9 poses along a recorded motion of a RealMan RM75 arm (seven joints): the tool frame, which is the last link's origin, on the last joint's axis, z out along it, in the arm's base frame.
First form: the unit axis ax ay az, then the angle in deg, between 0 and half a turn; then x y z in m.
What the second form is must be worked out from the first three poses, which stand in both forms.
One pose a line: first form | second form
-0.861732, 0.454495, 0.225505, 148.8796, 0.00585, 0.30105, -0.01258 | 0.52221, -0.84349, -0.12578, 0.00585; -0.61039, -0.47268, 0.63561, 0.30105; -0.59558, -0.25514, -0.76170, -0.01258; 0, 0, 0, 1
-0.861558, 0.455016, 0.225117, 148.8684, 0.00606, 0.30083, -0.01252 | 0.52168, -0.84397, -0.12472, 0.00606; -0.61120, -0.47172, 0.63554, 0.30083; -0.59522, -0.25532, -0.76193, -0.01252; 0, 0, 0, 1
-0.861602, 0.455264, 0.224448, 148.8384, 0.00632, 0.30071, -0.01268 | 0.52189, -0.84406, -0.12329, 0.00632; -0.61177, -0.47109, 0.63546, 0.30071; -0.59444, -0.25622, -0.76223, -0.01268; 0, 0, 0, 1
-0.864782, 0.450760, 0.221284, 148.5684, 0.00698, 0.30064, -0.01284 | 0.53270, -0.83781, -0.11958, 0.00698; -0.60702, -0.47671, 0.63582, 0.30064; -0.58971, -0.26611, -0.76252, -0.01284; 0, 0, 0, 1
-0.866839, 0.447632, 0.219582, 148.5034, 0.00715, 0.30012, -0.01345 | 0.53944, -0.83360, -0.11878, 0.00715; -0.60416, -0.48144, 0.63498, 0.30012; -0.58651, -0.27078, -0.76334, -0.01345; 0, 0, 0, 1
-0.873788, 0.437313, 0.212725, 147.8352, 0.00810, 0.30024, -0.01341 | 0.56331, -0.81884, -0.11042, 0.00810; -0.59234, -0.49339, 0.63694, 0.30024; -0.57603, -0.29339, -0.76296, -0.01341; 0, 0, 0, 1
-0.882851, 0.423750, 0.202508, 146.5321, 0.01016, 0.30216, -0.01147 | 0.59542, -0.79786, -0.09424, 0.01016; -0.57451, -0.50484, 0.64426, 0.30216; -0.56161, -0.32947, -0.75898, -0.01147; 0, 0, 0, 1
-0.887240, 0.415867, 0.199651, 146.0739, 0.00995, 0.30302, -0.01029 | 0.61062, -0.78656, -0.09202, 0.00995; -0.56370, -0.51331, 0.64711, 0.30302; -0.55623, -0.34327, -0.75682, -0.01029; 0, 0, 0, 1
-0.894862, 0.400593, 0.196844, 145.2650, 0.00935, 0.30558, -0.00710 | 0.63706, -0.76523, -0.09266, 0.00935; -0.54091, -0.52944, 0.65353, 0.30558; -0.54916, -0.36622, -0.75121, -0.00710; 0, 0, 0, 1
